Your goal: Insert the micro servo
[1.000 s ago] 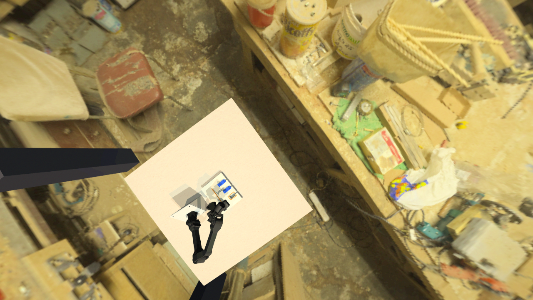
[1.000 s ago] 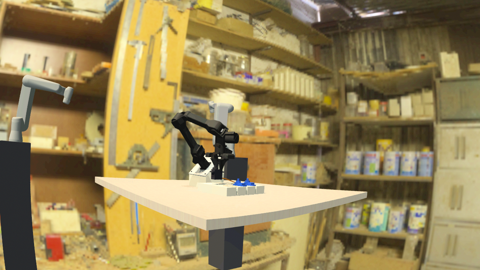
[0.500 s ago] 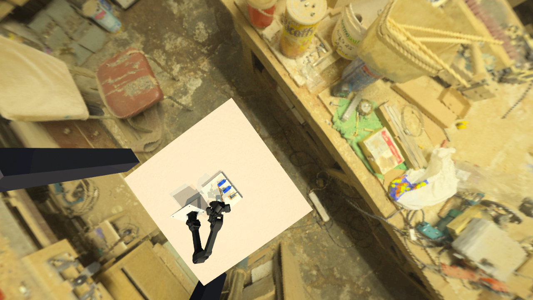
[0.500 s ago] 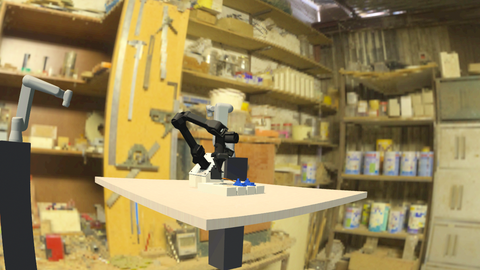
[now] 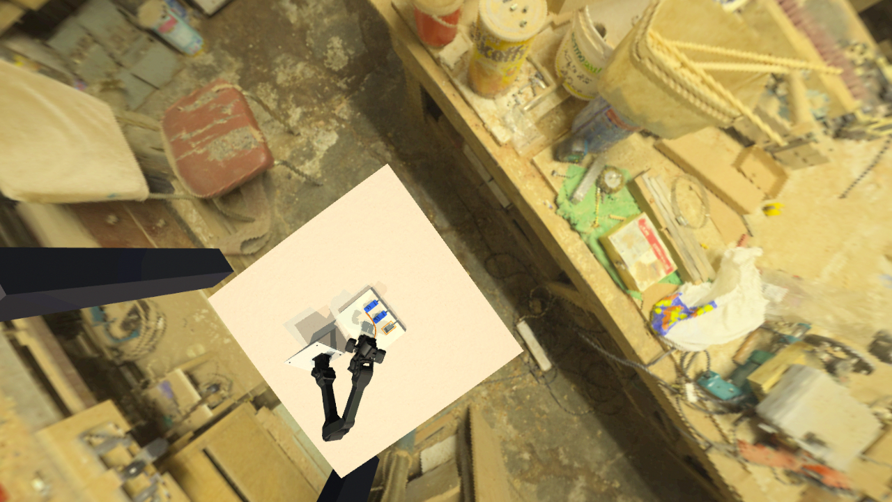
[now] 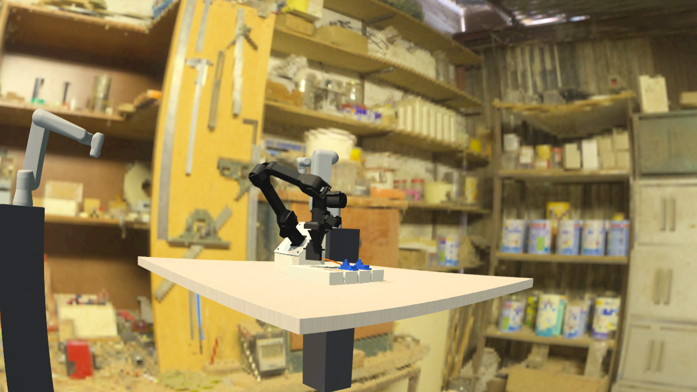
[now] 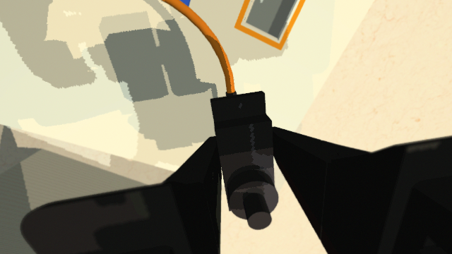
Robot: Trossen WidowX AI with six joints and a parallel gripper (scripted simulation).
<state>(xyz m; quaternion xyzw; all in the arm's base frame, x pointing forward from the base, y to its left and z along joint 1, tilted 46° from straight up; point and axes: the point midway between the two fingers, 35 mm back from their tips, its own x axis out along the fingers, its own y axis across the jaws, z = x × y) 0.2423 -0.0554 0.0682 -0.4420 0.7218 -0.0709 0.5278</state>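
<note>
My gripper tip is 2 cm past the cream deck, 7 cm to the right of it and 10 cm above it.
</note>
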